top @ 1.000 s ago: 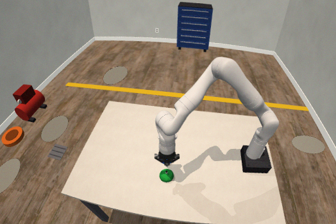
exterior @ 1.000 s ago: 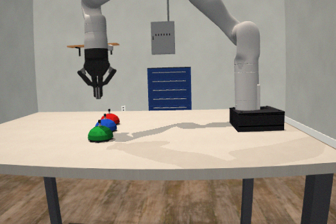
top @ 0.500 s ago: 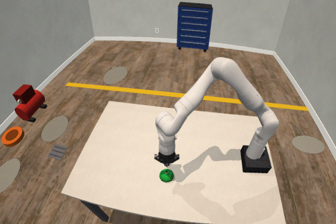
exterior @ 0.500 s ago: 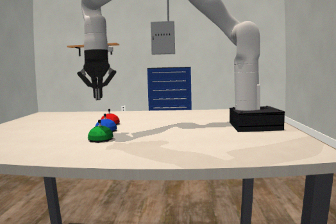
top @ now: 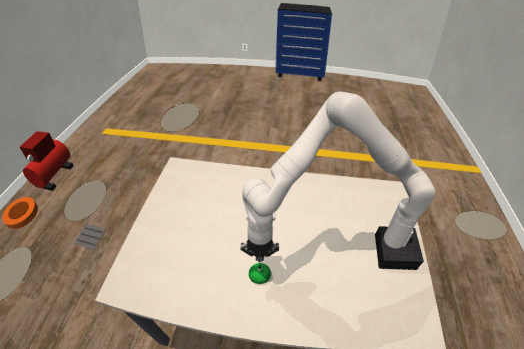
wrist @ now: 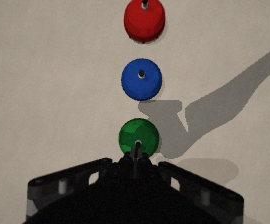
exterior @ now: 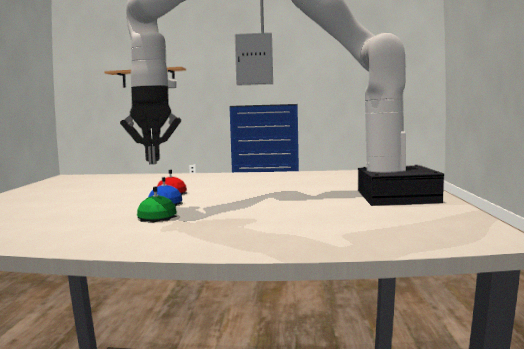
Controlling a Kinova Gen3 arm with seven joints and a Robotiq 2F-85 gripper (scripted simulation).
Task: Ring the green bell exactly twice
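The green bell is 90 mm below my hand. The rest, counted from my hand: red bell (230 mm to the right, 90 mm below, 70 mm ahead); then blue bell (120 mm to the right, 90 mm below, 30 mm ahead).
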